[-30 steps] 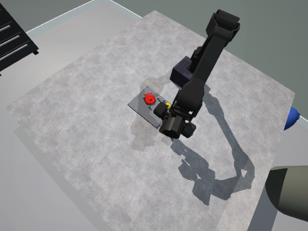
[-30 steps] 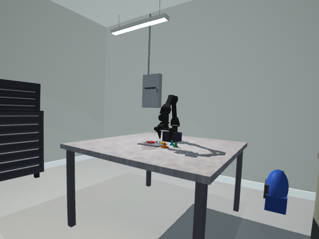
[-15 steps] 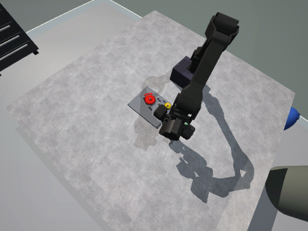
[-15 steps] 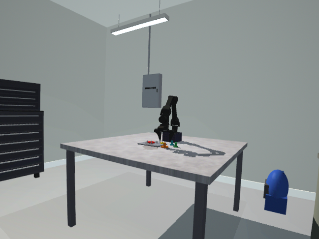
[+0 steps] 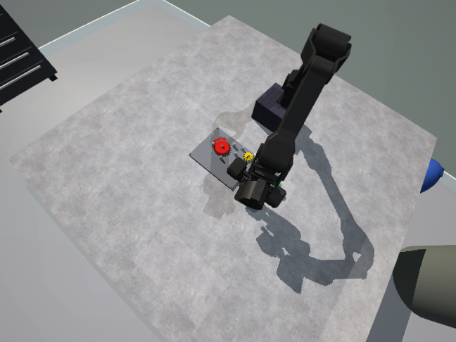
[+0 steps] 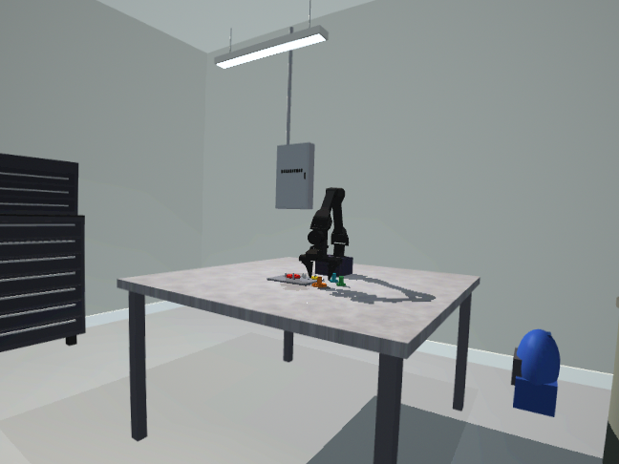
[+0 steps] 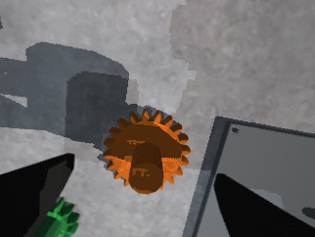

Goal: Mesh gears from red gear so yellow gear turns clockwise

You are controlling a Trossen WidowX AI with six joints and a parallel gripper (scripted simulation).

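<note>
Now: the yellow gear 11 cm behind my gripper tip, 8 cm to the right of it and 1 cm below it. Round my gripper tip: green gear 7 cm to the left, 7 cm behind, 1 cm below; teal gear 13 cm behind, 1 cm below; orange gear 1 cm below.
</note>
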